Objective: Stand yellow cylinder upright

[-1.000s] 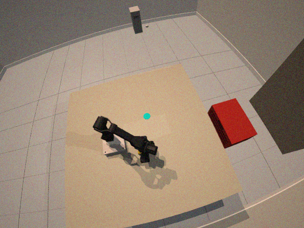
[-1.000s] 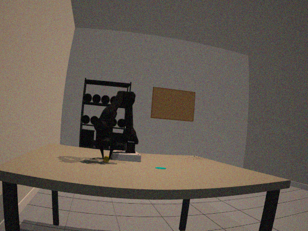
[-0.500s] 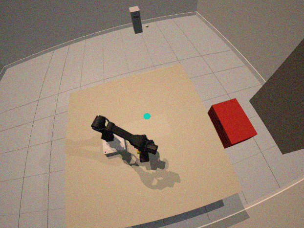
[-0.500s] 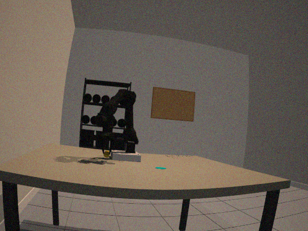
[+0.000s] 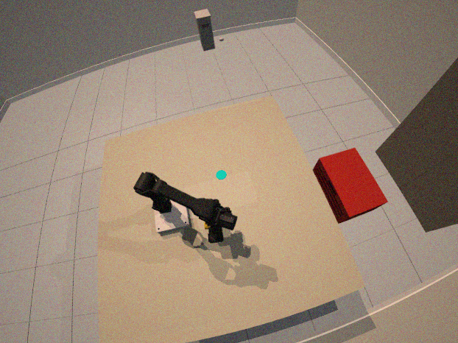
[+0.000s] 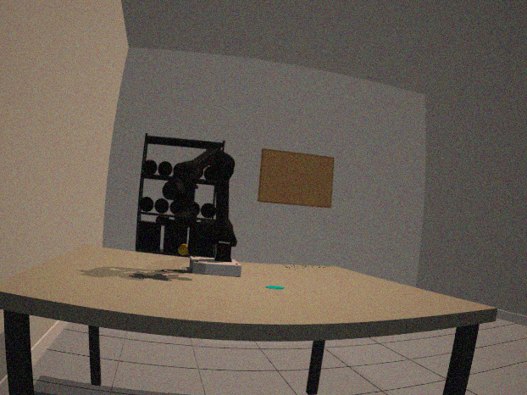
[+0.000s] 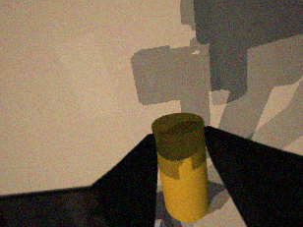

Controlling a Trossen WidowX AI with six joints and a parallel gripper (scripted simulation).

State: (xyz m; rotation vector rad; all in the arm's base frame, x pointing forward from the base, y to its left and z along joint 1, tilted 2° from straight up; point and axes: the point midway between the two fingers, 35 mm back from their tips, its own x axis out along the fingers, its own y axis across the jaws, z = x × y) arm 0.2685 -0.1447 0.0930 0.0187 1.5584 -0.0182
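The cyan circle lies 30 cm to the left of my gripper tip, 9 cm below it and 5 cm ahead of it. From my gripper tip the other things lie so: yellow tall cylinder: 2 cm behind.
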